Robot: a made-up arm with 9 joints. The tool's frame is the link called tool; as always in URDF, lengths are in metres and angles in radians.
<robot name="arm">
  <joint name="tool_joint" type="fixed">
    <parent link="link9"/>
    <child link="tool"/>
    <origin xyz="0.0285 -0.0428 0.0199" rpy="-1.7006 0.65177 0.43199"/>
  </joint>
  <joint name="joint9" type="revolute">
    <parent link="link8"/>
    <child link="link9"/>
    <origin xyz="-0.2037 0.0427 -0.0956" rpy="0.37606 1.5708 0"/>
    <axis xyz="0 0 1"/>
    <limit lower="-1.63" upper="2.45" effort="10" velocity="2"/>
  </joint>
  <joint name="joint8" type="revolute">
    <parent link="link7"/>
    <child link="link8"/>
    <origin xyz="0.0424 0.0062 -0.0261" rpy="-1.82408 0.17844 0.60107"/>
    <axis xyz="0 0 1"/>
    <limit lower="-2.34" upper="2.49" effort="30" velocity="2.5"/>
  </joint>
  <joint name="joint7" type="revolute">
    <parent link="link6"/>
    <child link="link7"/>
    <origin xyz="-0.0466 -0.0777 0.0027" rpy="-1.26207 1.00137 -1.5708"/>
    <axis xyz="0 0 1"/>
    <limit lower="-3.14" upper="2.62" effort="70" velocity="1.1"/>
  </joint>
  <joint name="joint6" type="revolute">
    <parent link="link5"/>
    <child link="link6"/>
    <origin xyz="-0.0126 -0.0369 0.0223" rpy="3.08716 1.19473 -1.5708"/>
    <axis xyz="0 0 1"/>
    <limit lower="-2.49" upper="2.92" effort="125" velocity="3"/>
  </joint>
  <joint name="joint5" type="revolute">
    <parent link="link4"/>
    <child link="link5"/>
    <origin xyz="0.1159 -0.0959 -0.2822" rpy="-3.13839 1.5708 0"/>
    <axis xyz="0 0 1"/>
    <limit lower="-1.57" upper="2.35" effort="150" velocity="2.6"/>
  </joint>
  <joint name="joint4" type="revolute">
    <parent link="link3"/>
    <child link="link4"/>
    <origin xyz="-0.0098 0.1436 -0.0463" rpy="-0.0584 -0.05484 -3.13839"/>
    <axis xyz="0 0 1"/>
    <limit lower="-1.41" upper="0.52" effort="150" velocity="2.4"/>
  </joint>
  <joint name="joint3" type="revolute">
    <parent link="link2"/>
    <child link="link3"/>
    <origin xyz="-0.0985 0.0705 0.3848" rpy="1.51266 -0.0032 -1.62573"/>
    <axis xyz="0 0 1"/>
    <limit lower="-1.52" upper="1.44" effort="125" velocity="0.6"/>
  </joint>
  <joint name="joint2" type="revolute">
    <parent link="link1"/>
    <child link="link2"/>
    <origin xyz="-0.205 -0.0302 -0.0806" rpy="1.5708 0 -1.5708"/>
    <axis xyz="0 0 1"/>
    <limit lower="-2.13" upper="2.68" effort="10" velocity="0.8"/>
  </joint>
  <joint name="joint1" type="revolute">
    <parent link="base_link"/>
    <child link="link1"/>
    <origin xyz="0.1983 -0.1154 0.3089" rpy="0 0 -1.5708"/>
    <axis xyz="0 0 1"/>
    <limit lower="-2.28" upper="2.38" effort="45" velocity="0.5"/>
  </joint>
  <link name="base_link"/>
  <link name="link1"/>
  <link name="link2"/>
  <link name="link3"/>
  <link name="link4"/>
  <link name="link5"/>
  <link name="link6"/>
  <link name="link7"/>
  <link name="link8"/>
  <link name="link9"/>
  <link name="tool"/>
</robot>
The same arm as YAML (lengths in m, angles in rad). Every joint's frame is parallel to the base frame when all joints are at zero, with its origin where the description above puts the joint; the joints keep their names.
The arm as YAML. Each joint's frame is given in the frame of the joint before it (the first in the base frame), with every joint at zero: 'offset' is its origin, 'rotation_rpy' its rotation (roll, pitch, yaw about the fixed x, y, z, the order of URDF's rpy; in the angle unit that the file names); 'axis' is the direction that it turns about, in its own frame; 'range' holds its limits. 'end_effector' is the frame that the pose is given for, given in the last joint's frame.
length_unit: m
angle_unit: rad
chain:
  - id: joint1
    offset: [0.1983, -0.1154, 0.3089]
    rotation_rpy: [0.0, 0.0, 0.0]
    axis: [0.0, 0.0, 1.0]
    range: [-2.28, 2.38]
  - id: joint2
    offset: [-0.0302, 0.205, -0.0806]
    rotation_rpy: [0.0, 0.0, 0.0]
    axis: [0.0, 1.0, 0.0]
    range: [-2.13, 2.68]
  - id: joint3
    offset: [0.0985, 0.3848, 0.0705]
    rotation_rpy: [0.0, 0.0, 0.0]
    axis: [0.996795, 0.0581, 0.055]
    range: [-1.52, 1.44]
  - id: joint4
    offset: [-0.055, 0.1406, 0.0072]
    rotation_rpy: [0.0, 0.0, 0.0]
    axis: [1.0, 0.0, 0.0]
    range: [-1.41, 0.52]
  - id: joint5
    offset: [-0.2822, 0.0955, 0.1162]
    rotation_rpy: [0.0, 0.0, 0.0]
    axis: [0.0, 0.0, -1.0]
    range: [-1.57, 2.35]
  - id: joint6
    offset: [0.0126, -0.0369, -0.0223]
    rotation_rpy: [0.0, 0.0, 0.0]
    axis: [0.054402, 0.928741, 0.366716]
    range: [-2.49, 2.92]
  - id: joint7
    offset: [-0.0774, 0.0236, -0.0408]
    rotation_rpy: [0.0, 0.0, 0.0]
    axis: [-0.246608, -0.184806, 0.951331]
    range: [-3.14, 2.62]
  - id: joint8
    offset: [-0.0135, -0.0311, -0.037]
    rotation_rpy: [0.0, 0.0, 0.0]
    axis: [1.0, 0.0, 0.0]
    range: [-2.34, 2.49]
  - id: joint9
    offset: [-0.0956, 0.2051, 0.0351]
    rotation_rpy: [0.0, 0.0, 0.0]
    axis: [0.0, -1.0, 0.0]
    range: [-1.63, 2.45]
end_effector:
  offset: [-0.0285, -0.0199, 0.0428]
  rotation_rpy: [2.7391, 0.3393, 2.4428]

